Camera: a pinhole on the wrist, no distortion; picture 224 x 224 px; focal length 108.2 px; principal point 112.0 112.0 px. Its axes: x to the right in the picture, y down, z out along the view. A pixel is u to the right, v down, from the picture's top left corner.
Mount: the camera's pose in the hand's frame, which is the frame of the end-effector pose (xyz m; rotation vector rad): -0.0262 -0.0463 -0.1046 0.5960 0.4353 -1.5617
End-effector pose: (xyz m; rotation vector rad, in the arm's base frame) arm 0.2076 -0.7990 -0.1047 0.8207 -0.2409 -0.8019
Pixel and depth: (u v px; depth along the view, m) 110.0 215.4 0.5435
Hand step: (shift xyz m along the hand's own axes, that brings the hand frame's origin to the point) 0.4293 -0.4095 0.3706
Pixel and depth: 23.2 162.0 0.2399
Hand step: 0.0608 -0.0443 0.2133
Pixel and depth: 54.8 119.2 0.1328
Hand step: -0.0310 -0.0716 0.0437
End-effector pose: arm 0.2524 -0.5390 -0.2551 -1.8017 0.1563 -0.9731
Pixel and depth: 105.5 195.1 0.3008
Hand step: 0.1701 -0.2328 0.1616
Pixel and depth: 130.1 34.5 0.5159
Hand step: -0.4525 -0.3959 0.2212
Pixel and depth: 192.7 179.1 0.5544
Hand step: 0.2459 -0.7373 0.1074
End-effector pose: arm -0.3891 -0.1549 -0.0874 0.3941 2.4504 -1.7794
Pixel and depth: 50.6 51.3 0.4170
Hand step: -0.3009 -0.0914 0.3505
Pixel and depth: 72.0 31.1 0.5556
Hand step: -0.4972 -0.1849 0.4268
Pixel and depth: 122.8 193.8 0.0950
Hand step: 0.0344 -0.1171 -0.0299
